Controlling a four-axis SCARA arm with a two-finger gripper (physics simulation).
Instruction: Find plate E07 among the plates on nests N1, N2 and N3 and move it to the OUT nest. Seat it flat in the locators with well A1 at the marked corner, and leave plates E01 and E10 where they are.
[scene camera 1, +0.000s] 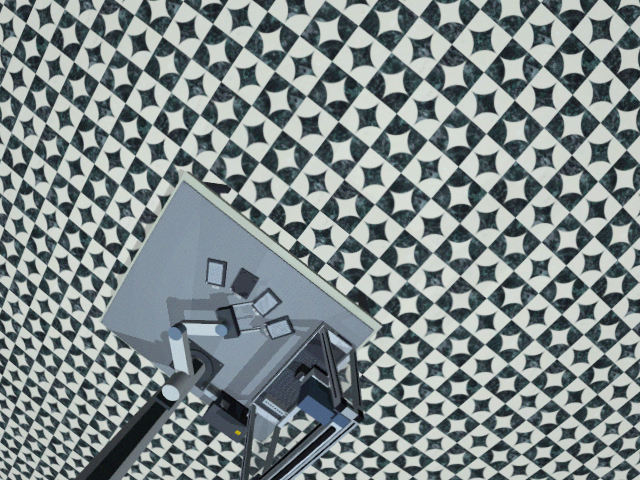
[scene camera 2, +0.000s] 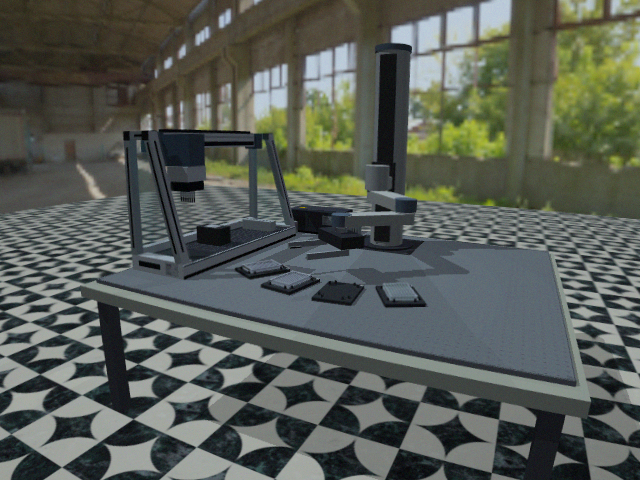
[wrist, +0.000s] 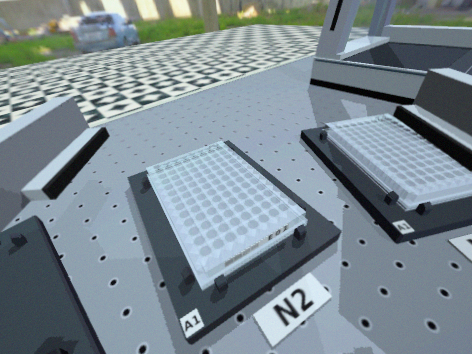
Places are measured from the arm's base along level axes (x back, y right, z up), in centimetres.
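Pixels of known places: gripper, fingertip midpoint: (scene camera 1: 256, 315) (scene camera 2: 297, 250) (wrist: 249, 104); arm's base at its link origin: (scene camera 1: 197, 364) (scene camera 2: 385, 246).
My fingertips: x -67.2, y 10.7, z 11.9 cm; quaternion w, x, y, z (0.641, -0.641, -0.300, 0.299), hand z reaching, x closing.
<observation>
For each thing: its top centre in the pictures, then the offset to it from my fingertips. "spot": a spot on its surface instead. Level surfaces: height alone.
- clear plate at its top centre: (wrist: 213, 186) (scene camera 2: 290, 277) (scene camera 1: 265, 304) dx -4.4, dy -0.1, dz -8.0 cm
- second plate at its top centre: (wrist: 397, 144) (scene camera 2: 262, 264) (scene camera 1: 278, 329) dx +3.6, dy +16.2, dz -8.0 cm
- bare dark nest at its top centre: (scene camera 2: 339, 287) (scene camera 1: 243, 284) dx -5.5, dy -17.7, dz -8.4 cm
- third plate at its top centre: (scene camera 2: 399, 289) (scene camera 1: 214, 273) dx +0.2, dy -35.5, dz -8.0 cm
- table at its surface level: dz -10.6 cm
- dark box at a spot on its surface: (scene camera 2: 310, 219) spot: dx +70.7, dy +30.4, dz -3.4 cm
In the wrist view a clear plate (wrist: 227, 210) (scene camera 1: 266, 302) (scene camera 2: 290, 280) lies in the nest labelled N2; its small label looks like E01, but the last digit is hard to read. The A1 mark is at the near-left corner. A second plate (wrist: 400, 155) (scene camera 1: 279, 327) (scene camera 2: 262, 267) is in the nest to its right. A bare dark nest (wrist: 35, 290) (scene camera 1: 244, 282) (scene camera 2: 338, 292) is to the left. A third plate (scene camera 1: 216, 272) (scene camera 2: 399, 291) sits beyond it. My gripper (wrist: 249, 104) (scene camera 1: 252, 316) (scene camera 2: 312, 249) is open and empty, above the table, short of the N2 plate.
A gantry machine (scene camera 1: 331, 366) (scene camera 2: 131, 201) (wrist: 336, 30) stands on the table (scene camera 1: 155, 248) (scene camera 2: 465, 320) beside the right-hand nest in the wrist view. A dark box (scene camera 1: 225, 419) (scene camera 2: 310, 219) stands near the arm's column (scene camera 2: 403, 113). Part of a nest label shows at the wrist view's right edge.
</observation>
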